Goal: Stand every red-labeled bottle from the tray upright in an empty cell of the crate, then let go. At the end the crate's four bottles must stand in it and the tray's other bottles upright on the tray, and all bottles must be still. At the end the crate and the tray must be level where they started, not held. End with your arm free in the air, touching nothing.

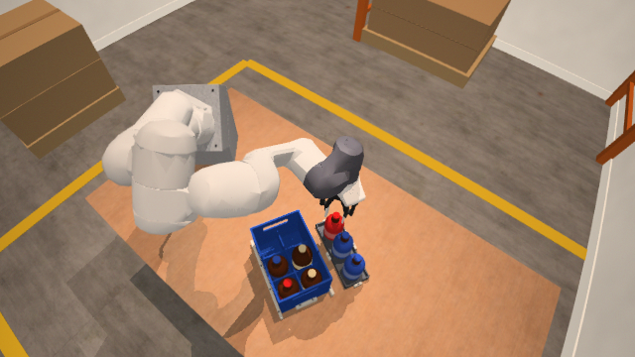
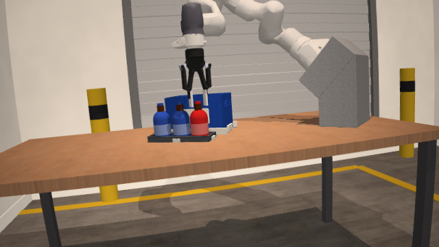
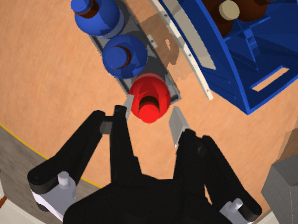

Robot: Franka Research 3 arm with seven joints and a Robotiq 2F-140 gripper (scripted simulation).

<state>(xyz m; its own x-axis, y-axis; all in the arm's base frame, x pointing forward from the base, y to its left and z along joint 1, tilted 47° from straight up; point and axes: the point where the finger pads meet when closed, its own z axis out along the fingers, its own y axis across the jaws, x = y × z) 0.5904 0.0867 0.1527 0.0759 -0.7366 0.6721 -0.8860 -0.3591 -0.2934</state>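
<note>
The red-labeled bottle lies 90 mm below my hand. Also, from my hand: tray: 160 mm below, 70 mm ahead, 60 mm to the right; blue crate: 210 mm to the right, 90 mm below, 70 mm behind.
</note>
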